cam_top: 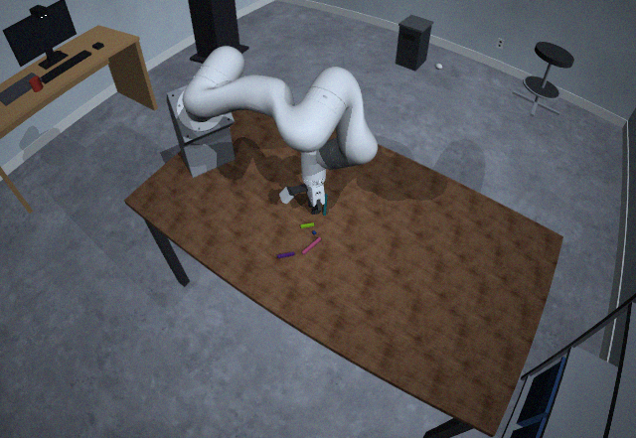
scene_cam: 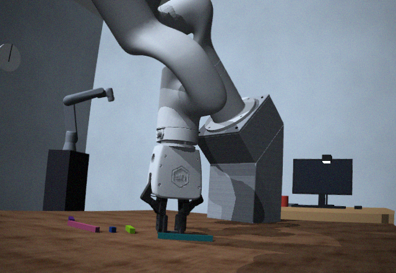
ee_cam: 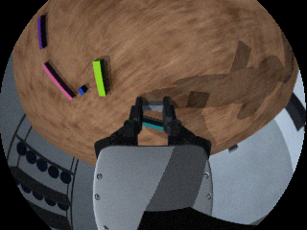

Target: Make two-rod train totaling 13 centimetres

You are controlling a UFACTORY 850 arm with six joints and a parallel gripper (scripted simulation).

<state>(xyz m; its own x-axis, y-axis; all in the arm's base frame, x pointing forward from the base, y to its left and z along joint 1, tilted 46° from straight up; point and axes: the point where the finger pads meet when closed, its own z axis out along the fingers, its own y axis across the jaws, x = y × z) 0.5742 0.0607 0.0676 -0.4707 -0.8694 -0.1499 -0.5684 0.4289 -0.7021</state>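
The turquoise rod lies 40 mm to the left of my hand, 30 mm ahead of it and 20 mm below it. Round my hand: grey rod: 20 mm below; then blue rod: 100 mm to the right, 60 mm ahead, 20 mm below; then lime rod: 80 mm to the right, 20 mm below, 20 mm ahead.
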